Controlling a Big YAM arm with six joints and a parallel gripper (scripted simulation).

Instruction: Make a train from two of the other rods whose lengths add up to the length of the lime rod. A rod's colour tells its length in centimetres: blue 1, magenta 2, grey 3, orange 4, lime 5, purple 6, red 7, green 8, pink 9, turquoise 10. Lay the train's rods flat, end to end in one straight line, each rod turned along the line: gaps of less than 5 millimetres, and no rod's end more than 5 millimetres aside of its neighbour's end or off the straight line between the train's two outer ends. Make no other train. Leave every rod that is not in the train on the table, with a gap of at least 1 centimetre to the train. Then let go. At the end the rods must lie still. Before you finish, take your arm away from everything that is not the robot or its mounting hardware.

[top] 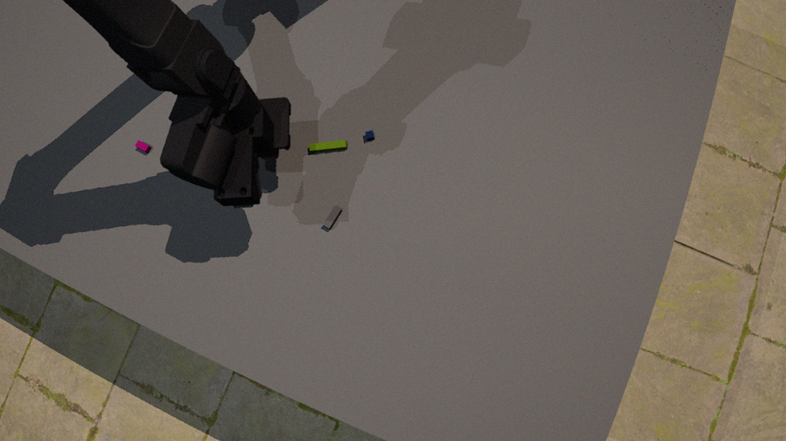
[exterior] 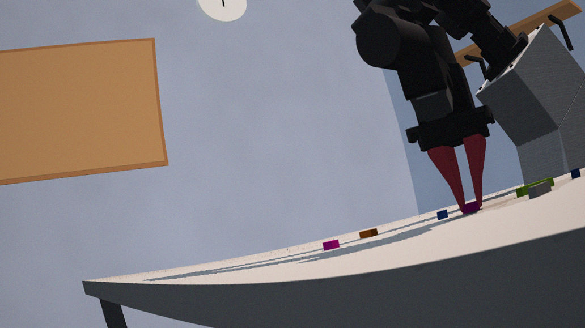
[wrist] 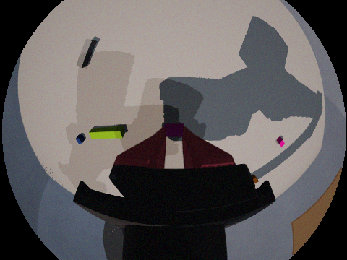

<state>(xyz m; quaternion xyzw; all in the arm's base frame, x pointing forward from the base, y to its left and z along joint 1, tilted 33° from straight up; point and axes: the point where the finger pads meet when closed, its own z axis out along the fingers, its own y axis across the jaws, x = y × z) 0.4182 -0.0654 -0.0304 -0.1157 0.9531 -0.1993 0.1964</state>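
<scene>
Now: the grey rod 80 mm ahead of my hand, 100 mm to the left of it and 10 mm below it. From my hand the other things lie so: lime rod: 10 mm behind, 80 mm to the left, 10 mm below; then orange rod: 100 mm behind, 200 mm to the right, 10 mm below.
</scene>
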